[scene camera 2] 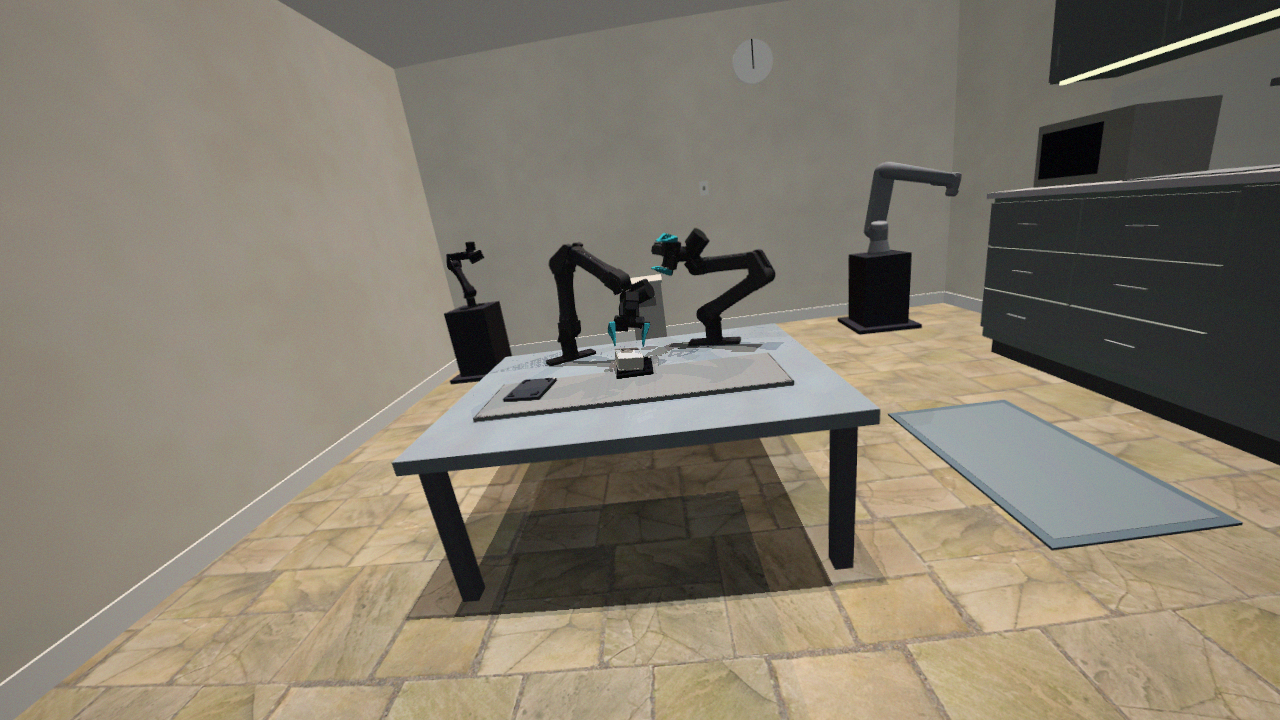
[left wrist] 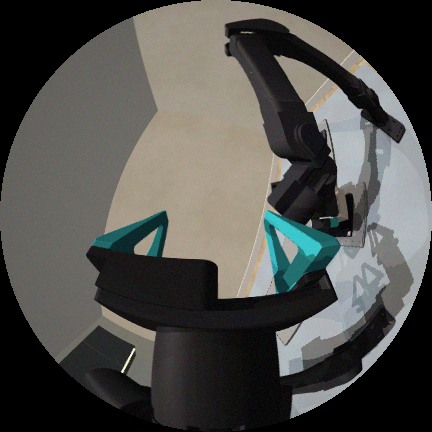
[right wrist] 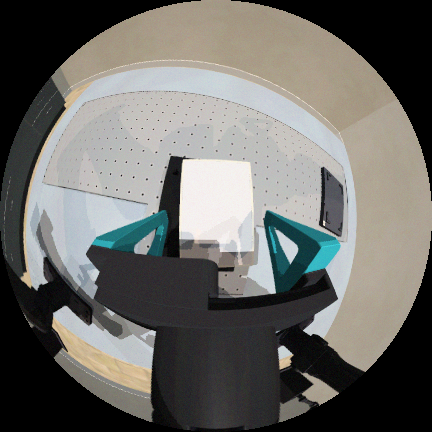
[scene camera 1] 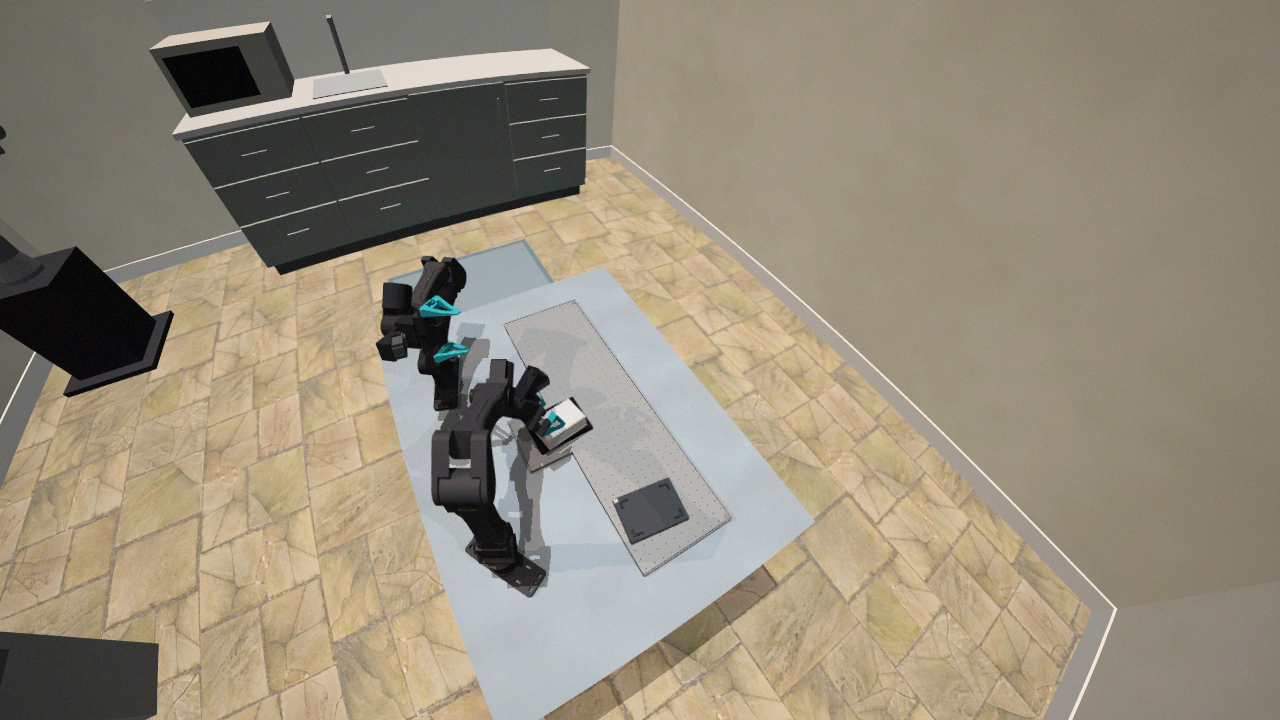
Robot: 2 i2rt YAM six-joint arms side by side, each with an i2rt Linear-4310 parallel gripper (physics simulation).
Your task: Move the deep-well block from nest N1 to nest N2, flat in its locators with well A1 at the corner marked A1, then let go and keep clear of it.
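Frame: origin at the left arm's base, x right, y ahead, z up, level; centimetres.
Seen in the pictures: left gripper, between the fingertips: (scene camera 2: pixel 654 255) (left wrist: pixel 215 215) (scene camera 1: pixel 464 332); right gripper, between the fingertips: (scene camera 2: pixel 629 346) (right wrist: pixel 215 215) (scene camera 1: pixel 554 414); left arm's base, origin of its link: (scene camera 2: pixel 714 342) (right wrist: pixel 63 290) (scene camera 1: pixel 447 383); right arm's base, origin of its link: (scene camera 2: pixel 571 358) (right wrist: pixel 286 332) (scene camera 1: pixel 505 562).
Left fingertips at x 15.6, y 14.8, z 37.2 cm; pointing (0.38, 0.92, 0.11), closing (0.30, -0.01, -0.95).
Offsets run from my left fingertips to a thing's top centre. Level surfaces: height alone.
The white deep-well block @[dx +7.8, dy +18.3, dz -29.5 cm] (scene camera 1: pixel 570 417) (scene camera 2: pixel 629 360) (right wrist: pixel 216 200) stands on a dark nest @[dx +6.3, dy +17.9, dz -33.7 cm] (scene camera 2: pixel 640 371) (right wrist: pixel 170 192) mid-board; its seating and A1 corner cannot be made out. Another dark nest @[dx +35.6, dy +37.7, dz -34.1 cm] (scene camera 1: pixel 651 510) (scene camera 2: pixel 529 389) (right wrist: pixel 332 200), at the board's lower end in scene camera 1, is empty. The nests' labels are not readable. My right gripper (scene camera 1: pixel 547 412) (scene camera 2: pixel 628 345) (right wrist: pixel 215 215) is open and points down over the block, fingertips on either side, with gaps visible in the right wrist view. My left gripper (scene camera 1: pixel 463 331) (scene camera 2: pixel 654 255) (left wrist: pixel 215 215) is open and empty, raised away from the block.
A perforated grey board @[dz -35.9 cm] (scene camera 1: pixel 554 331) (scene camera 2: pixel 733 380) (right wrist: pixel 125 145) lies on the pale blue table @[dz -37.2 cm] (scene camera 1: pixel 751 501) (scene camera 2: pixel 716 425). The right arm reaches across between its base and the block. The left arm stands beyond it, at the upper left in scene camera 1.
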